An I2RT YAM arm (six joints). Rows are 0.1 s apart.
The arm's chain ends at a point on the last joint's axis. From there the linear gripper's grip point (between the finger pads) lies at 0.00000 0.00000 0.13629 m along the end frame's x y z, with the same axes.
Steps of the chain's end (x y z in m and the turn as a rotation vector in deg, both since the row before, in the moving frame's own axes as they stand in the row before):
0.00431, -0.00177, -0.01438, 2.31, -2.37, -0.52
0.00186, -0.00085, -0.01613, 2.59, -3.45, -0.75
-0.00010, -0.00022, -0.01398, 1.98, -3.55, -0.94
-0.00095, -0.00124, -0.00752, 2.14, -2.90, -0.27
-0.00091, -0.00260, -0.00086, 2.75, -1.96, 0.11
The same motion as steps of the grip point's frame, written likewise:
-0.00135, -0.00724, -0.01461, 2.31, -2.37, -0.52
-0.00638, -0.00695, -0.01652, 2.59, -3.45, -0.75
-0.00858, -0.00486, -0.01432, 1.98, -3.55, -0.94
-0.00786, -0.00631, -0.00779, 2.14, -2.90, -0.27
-0.00556, -0.00914, -0.00110, 2.75, -1.96, 0.11

